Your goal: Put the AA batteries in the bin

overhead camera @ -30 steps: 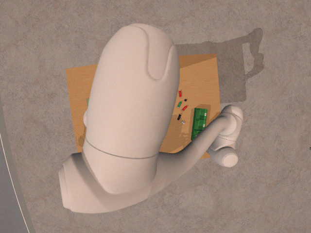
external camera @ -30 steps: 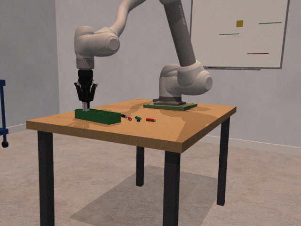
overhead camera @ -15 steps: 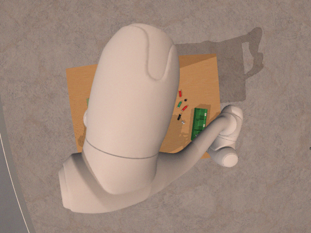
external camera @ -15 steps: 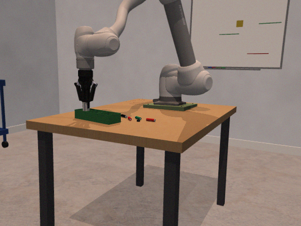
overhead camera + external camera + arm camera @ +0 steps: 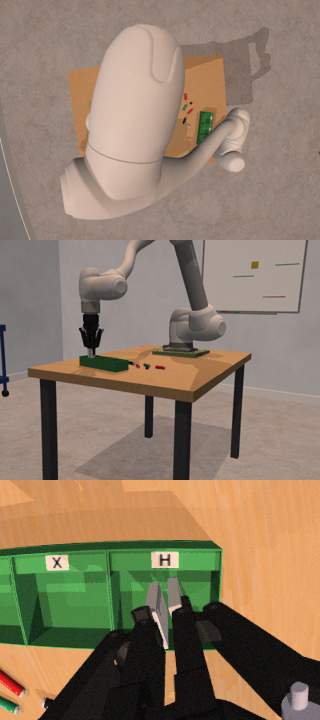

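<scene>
Now: hand 2 cm short of the green bin row, 8 cm to the right of it and 3 cm above it. The rest, counted from my hand: small white block: 10 cm behind, 12 cm to the left, 4 cm below; green AA battery: 12 cm behind, 25 cm to the left, 5 cm below; black AA battery: 13 cm behind, 16 cm to the left, 5 cm below.
</scene>
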